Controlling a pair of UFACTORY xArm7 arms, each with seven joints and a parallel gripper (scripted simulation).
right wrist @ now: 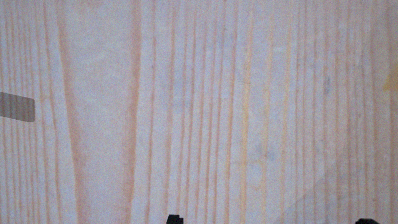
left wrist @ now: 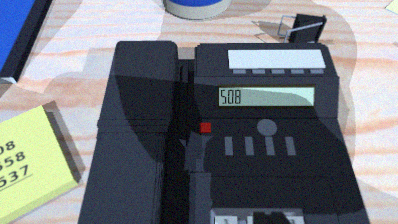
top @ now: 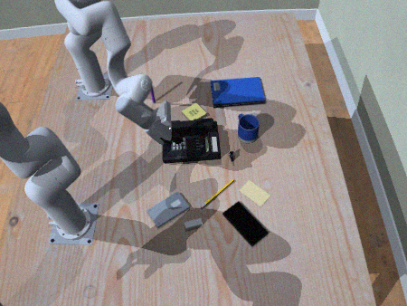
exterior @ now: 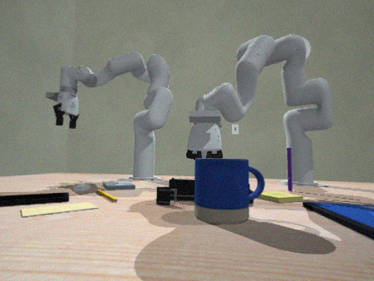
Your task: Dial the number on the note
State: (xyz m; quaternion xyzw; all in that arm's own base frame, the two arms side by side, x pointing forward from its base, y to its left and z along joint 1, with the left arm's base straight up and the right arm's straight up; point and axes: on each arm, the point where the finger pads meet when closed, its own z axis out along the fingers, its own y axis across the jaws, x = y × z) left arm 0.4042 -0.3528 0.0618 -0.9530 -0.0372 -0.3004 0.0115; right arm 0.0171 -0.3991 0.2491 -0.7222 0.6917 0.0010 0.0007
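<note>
Right now the handset is 70 mm to the left of my left hand, 40 mm ahead of it and 20 mm below it. The rest, counted from my left hand: binder clip (200 mm ahead, 60 mm to the right, 50 mm below); then purple stick (260 mm to the left, 100 mm behind); then yellow note (170 mm to the left, 70 mm ahead, 60 mm below).
</note>
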